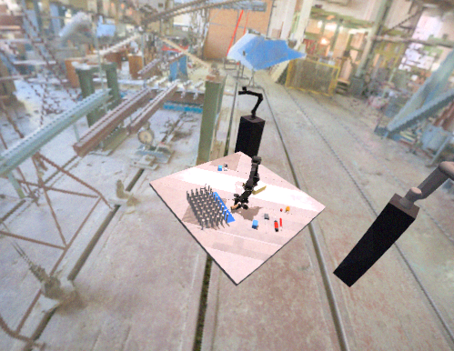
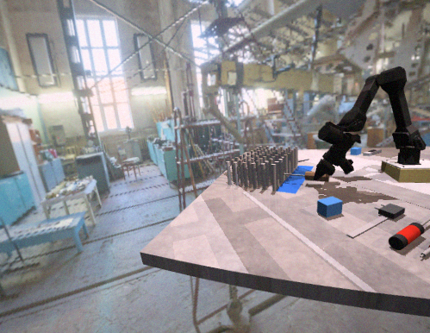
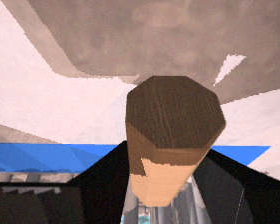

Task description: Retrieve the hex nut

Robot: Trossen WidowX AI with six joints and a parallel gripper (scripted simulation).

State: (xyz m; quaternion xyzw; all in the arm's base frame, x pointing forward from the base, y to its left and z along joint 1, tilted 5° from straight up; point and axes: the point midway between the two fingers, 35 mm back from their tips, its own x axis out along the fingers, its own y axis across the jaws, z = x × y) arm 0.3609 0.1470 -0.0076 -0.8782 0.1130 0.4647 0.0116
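My gripper tip is now 70 mm short of the blue taped strip, 100 mm to the left of it and 30 mm above it.
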